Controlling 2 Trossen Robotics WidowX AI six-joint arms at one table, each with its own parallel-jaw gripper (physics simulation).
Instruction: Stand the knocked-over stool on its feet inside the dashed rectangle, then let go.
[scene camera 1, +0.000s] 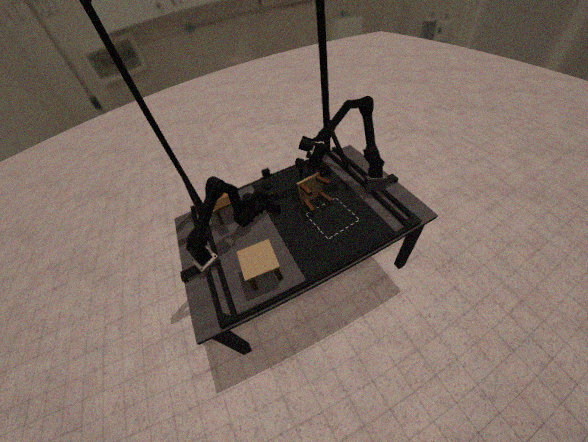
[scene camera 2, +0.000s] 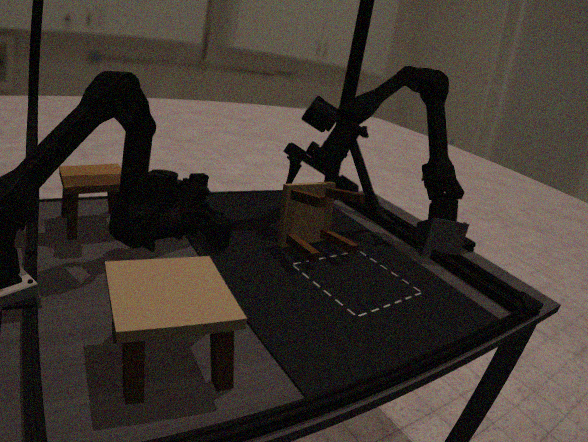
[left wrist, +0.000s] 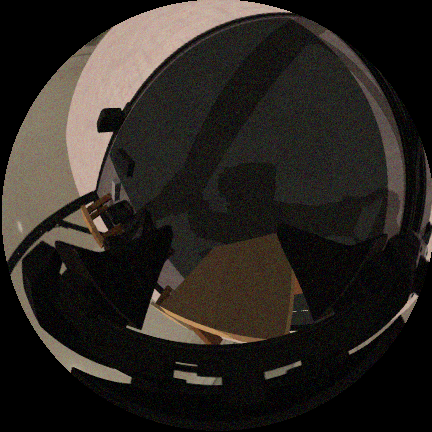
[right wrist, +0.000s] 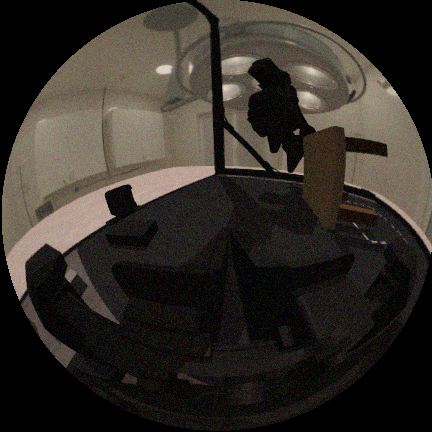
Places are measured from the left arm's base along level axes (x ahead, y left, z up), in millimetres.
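Where they show: left gripper, between the fingertips: (left wrist: 225, 229) (right wrist: 282, 163); right gripper, between the fingertips: (scene camera 1: 277, 193) (scene camera 2: 222, 214) (left wrist: 145, 209) (right wrist: 228, 232); left arm's base, origin of its link: (scene camera 1: 375, 176) (scene camera 2: 443, 223); right arm's base, origin of its link: (scene camera 1: 203, 258).
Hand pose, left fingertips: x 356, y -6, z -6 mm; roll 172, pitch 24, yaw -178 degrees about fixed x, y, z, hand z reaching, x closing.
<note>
Each offset is from my left fingertips to the top centre of the thing. "spot": to the spot under its first point.
The knocked-over stool @[39 mm back, 104 mm left, 73 mm up] (scene camera 1: 312, 187) (scene camera 2: 307, 215) (left wrist: 235, 290) (right wrist: 325, 175) lies on its side at the back, its seat upright on edge and its legs pointing toward the right of the scene views. Its lower leg ends lie at the back edge of the dashed rectangle @[spot: 102 mm back, 334 mm left, 72 mm down] (scene camera 1: 328, 238) (scene camera 2: 357, 315). My left gripper (scene camera 2: 311, 179) (left wrist: 225, 229) is open and empty, just behind and above the stool's seat. My right gripper (scene camera 2: 223, 244) (right wrist: 228, 232) is shut with its fingertips together, low over the dark mat left of the stool and apart from it. Contact between the left fingers and the stool cannot be told.
A larger light-topped stool @[184 mm ahead, 503 mm left, 42 mm up] (scene camera 1: 258, 259) (scene camera 2: 175, 295) stands at the front left. Another wooden stool @[444 mm ahead, 142 mm left, 38 mm up] (scene camera 1: 222, 201) (scene camera 2: 90, 175) (left wrist: 94, 225) stands at the back left, behind the right arm. A small black box (scene camera 1: 265, 172) (left wrist: 110, 120) (right wrist: 121, 200) is at the table's back edge.
</note>
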